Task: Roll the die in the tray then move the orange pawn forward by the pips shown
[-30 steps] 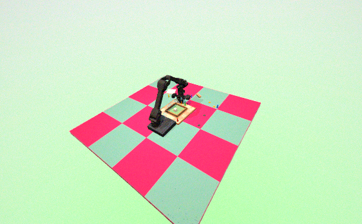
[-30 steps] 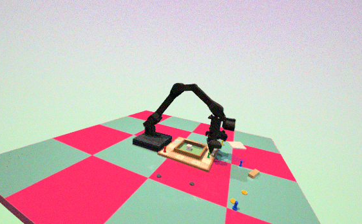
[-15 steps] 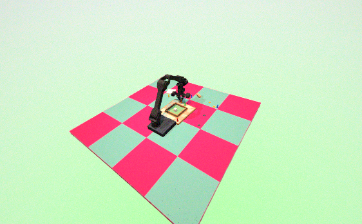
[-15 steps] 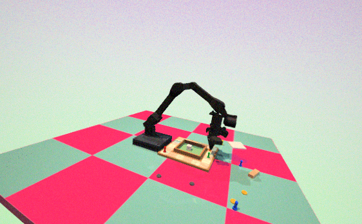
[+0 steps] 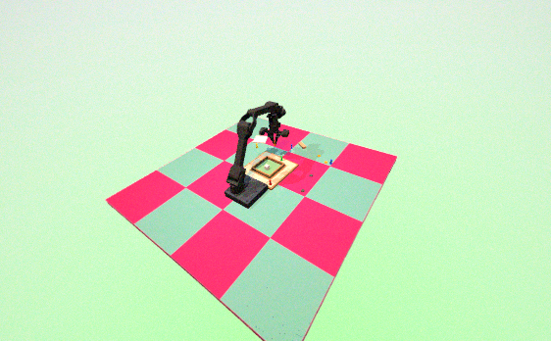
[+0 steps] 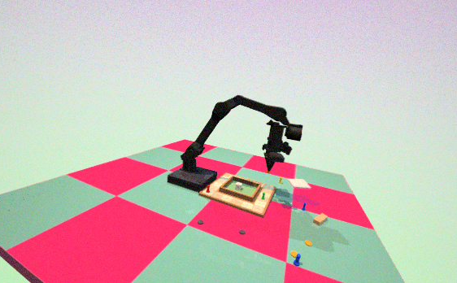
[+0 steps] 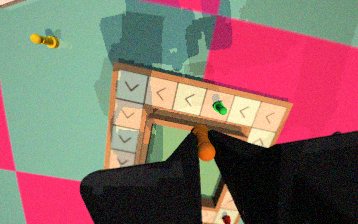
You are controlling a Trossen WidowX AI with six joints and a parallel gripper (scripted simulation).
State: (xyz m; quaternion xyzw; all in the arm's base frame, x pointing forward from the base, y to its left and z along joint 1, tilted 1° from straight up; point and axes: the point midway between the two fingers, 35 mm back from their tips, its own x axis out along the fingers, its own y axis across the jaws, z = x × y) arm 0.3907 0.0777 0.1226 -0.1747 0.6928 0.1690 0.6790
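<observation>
My gripper tip is 10 cm above the green pawn, 4 cm to the left of it and 1 cm short of it. Round my gripper tip: orange pawn: 1 cm above; green tray: 13 cm below, 11 cm behind, 3 cm to the right; white die: 12 cm behind, 11 cm below, 3 cm to the right.
</observation>
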